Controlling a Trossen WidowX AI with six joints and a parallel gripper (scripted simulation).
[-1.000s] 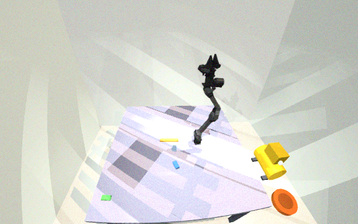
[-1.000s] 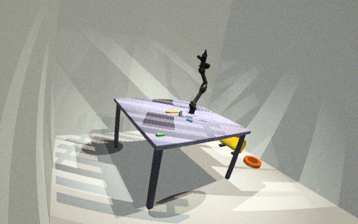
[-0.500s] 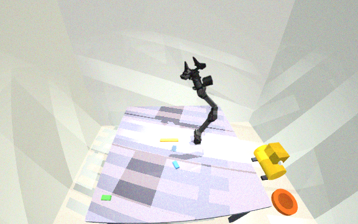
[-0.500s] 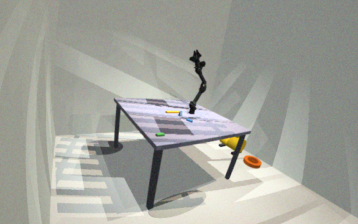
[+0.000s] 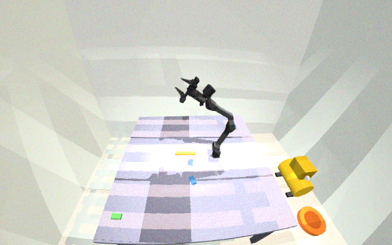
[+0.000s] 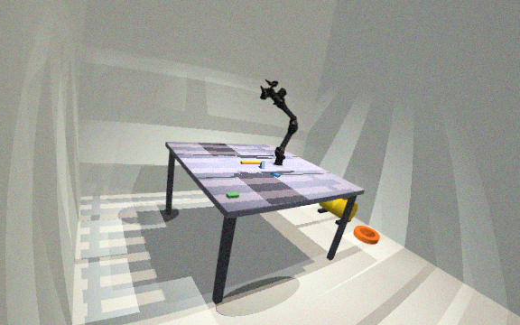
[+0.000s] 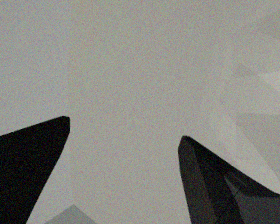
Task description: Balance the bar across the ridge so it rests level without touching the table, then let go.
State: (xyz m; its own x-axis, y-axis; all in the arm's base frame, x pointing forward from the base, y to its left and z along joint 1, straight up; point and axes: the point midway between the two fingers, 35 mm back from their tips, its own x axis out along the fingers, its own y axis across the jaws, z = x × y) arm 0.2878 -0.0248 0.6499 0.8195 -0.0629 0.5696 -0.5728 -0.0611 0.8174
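Right now the yellow bar is 40 mm behind my gripper tip, 10 mm to the right of it and 660 mm below it. The rest, counted from my gripper tip: green block (420 mm ahead, 530 mm to the left, 660 mm below); then blue block (90 mm behind, 270 mm to the left, 660 mm below).
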